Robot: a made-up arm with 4 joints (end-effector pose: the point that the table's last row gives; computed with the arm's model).
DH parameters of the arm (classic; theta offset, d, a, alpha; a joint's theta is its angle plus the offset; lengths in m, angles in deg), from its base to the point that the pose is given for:
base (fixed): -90 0.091 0 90
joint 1: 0 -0.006 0.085 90
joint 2: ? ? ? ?
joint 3: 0 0.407 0.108 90
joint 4: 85.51 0 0.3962 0
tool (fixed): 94.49 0.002 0 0
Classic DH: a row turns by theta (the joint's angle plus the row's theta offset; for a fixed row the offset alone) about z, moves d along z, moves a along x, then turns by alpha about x.
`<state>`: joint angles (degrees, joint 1 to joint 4).
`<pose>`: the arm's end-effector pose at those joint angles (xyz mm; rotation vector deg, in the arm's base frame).
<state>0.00 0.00 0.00 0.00</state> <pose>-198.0 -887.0 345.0 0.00 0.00 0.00</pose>
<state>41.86 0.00 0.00 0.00</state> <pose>-198.0 -491.1 872.1 -41.86 0.00 0.00</pose>
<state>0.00 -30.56 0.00 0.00</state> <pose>238.1 -879.3 345.0 0.00 0.00 30.56</pose>
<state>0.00 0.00 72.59 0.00</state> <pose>-102.5 -887.0 211.0 0.00 -72.59 0.00</pose>
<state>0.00 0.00 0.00 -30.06</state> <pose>-391.7 -818.3 345.0 0.00 0.00 -30.06</pose>
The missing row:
joint 2: 90 -0.252 0.065 90
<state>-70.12 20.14 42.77 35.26</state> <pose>-248.4 -566.7 -541.8 47.20 -40.34 -10.27</pose>
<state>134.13 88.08 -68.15 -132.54</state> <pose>-117.9 353.3 -411.7 -27.61 77.79 118.26</pose>
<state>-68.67 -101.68 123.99 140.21</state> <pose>159.4 -443.1 30.4 66.34 161.19 24.22</pose>
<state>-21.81 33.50 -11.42 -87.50</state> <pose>-676.8 -228.6 380.6 6.73 34.92 -116.03</pose>
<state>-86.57 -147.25 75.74 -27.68</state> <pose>530.0 84.1 547.4 -119.58 81.09 -79.51</pose>
